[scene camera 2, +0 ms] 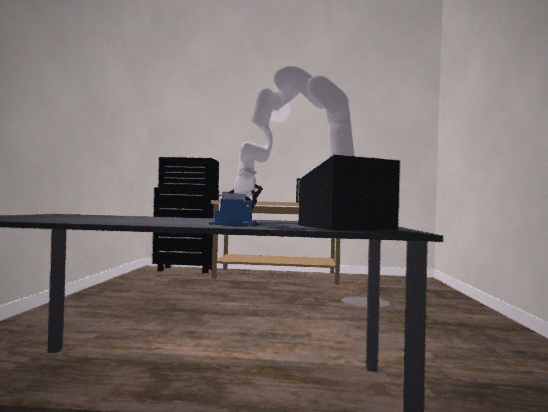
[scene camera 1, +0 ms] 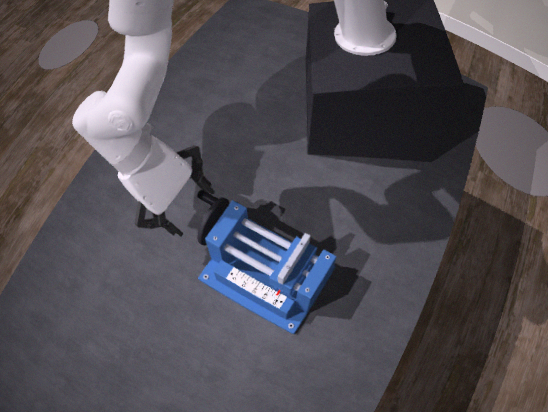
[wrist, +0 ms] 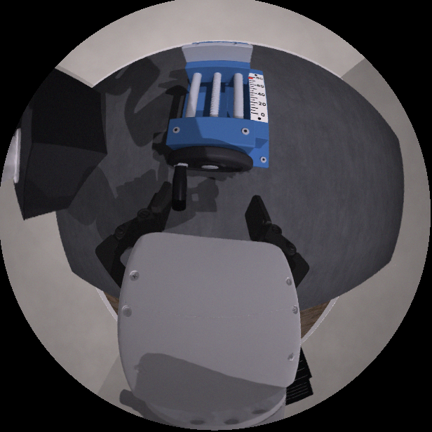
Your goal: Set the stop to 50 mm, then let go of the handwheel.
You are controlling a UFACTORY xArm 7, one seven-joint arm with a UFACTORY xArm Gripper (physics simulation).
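Pixels of known places: gripper, fingertip midpoint: (scene camera 1: 194, 212); arm's base, link origin: (scene camera 1: 365, 35).
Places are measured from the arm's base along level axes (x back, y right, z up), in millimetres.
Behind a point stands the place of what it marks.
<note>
The blue vise-like fixture (scene camera 1: 225, 225) @[x -435, y 62, z -121 mm] (scene camera 2: 235, 212) @[x -421, y -123, z -172 mm] (wrist: 210, 131) stands on the table. Its stop, a block with a pale bar (scene camera 1: 294, 258) @[x -441, y -68, z -99 mm] (scene camera 2: 233, 196) @[x -442, y -71, z -110 mm] (wrist: 217, 52), sits toward the end far from the handwheel. The red pointer (scene camera 1: 278, 293) @[x -485, y -64, z -165 mm] (wrist: 251, 78) reads close to 80 on the white scale (wrist: 259, 119). The black handwheel (scene camera 1: 209, 222) @[x -445, y 87, z -117 mm] (wrist: 232, 159) has a crank handle (scene camera 1: 205, 197) @[x -400, y 125, z -137 mm] (wrist: 179, 187) pointing toward the gripper. My gripper (scene camera 1: 197, 212) @[x -432, y 130, z -143 mm] (wrist: 211, 198) is open and empty, fingers wide apart. In the wrist view the handle shows between the fingertips, nearer the left one.
A large black box (scene camera 1: 385, 120) @[x -120, y -98, z -90 mm] (scene camera 2: 365, 195) @[x 60, y -159, z -97 mm] (wrist: 65, 135) carries the arm's base on the dark table (scene camera 1: 125, 310) @[x -646, y 173, z -222 mm] (scene camera 2: 125, 223) @[x -805, y -224, z -222 mm] (wrist: 340, 200). A black drawer cabinet (scene camera 2: 185, 175) and a wooden bench (scene camera 2: 277, 260) stand behind the table.
</note>
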